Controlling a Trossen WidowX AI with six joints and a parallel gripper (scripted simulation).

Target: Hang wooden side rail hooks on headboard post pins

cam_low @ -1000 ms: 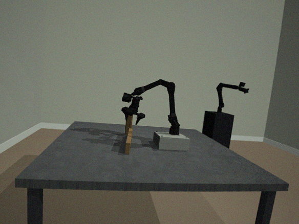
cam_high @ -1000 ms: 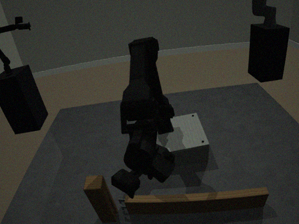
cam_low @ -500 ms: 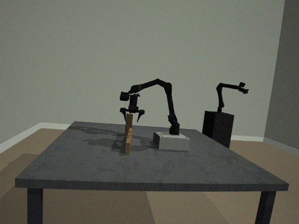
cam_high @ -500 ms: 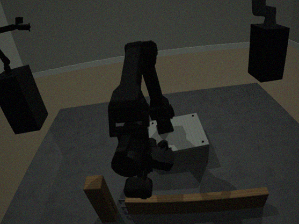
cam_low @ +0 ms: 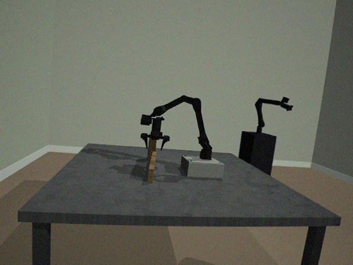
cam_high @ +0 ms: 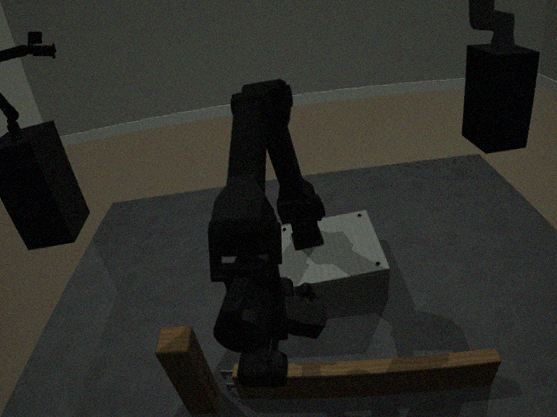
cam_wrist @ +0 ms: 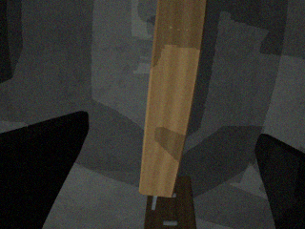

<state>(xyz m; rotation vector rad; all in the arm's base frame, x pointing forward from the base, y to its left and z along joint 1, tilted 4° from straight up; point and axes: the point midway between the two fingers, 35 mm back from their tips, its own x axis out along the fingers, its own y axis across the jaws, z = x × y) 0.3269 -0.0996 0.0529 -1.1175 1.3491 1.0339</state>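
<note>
The wooden headboard post is 14 cm to the right of my gripper tip, 2 cm below it and 1 cm behind it.
</note>
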